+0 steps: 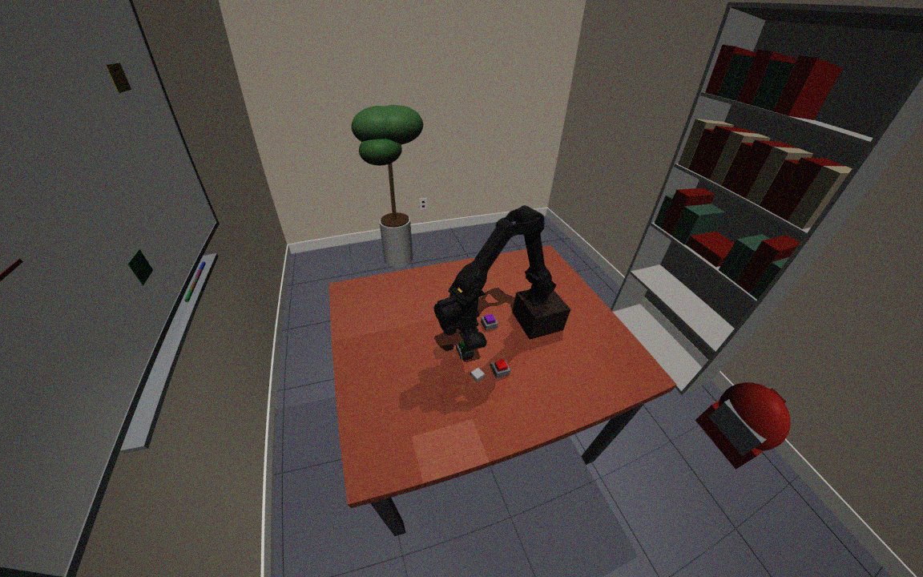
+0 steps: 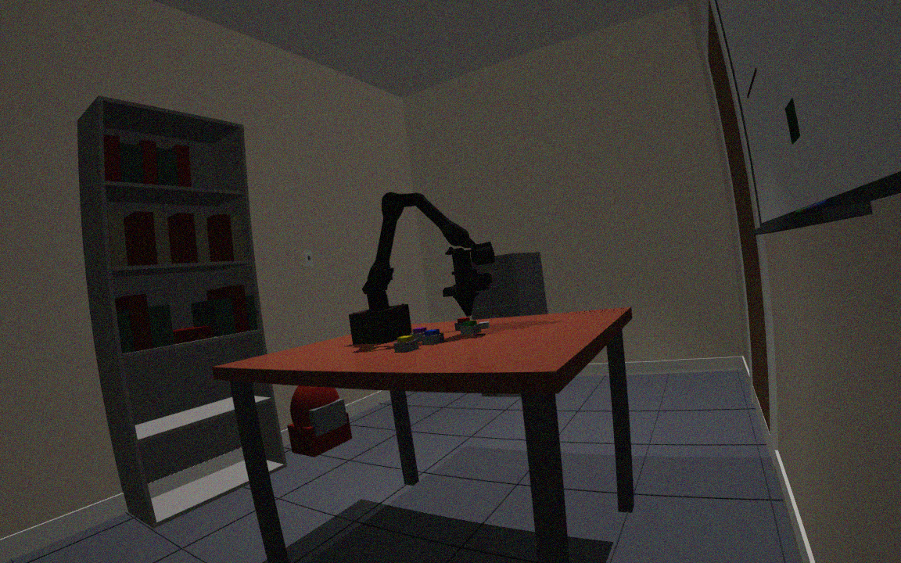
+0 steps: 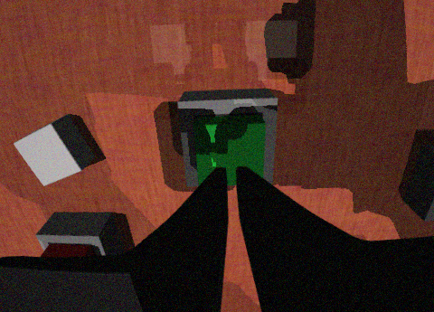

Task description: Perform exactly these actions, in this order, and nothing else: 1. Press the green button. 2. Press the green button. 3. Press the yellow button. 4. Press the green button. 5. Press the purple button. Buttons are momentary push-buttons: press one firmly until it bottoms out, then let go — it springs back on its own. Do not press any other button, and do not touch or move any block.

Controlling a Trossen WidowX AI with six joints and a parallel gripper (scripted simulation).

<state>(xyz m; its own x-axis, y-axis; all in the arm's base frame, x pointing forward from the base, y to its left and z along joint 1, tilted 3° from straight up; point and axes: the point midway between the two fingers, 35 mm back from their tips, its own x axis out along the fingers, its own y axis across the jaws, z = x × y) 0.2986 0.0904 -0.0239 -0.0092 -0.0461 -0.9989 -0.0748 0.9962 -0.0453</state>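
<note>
My gripper tip is now 20 mm above the green button. Round my gripper tip: white block (10 mm behind, 110 mm to the left, 50 mm below); red button (90 mm behind, 100 mm to the left, 20 mm below); purple button (120 mm behind, 100 mm to the right, 20 mm below).
</note>
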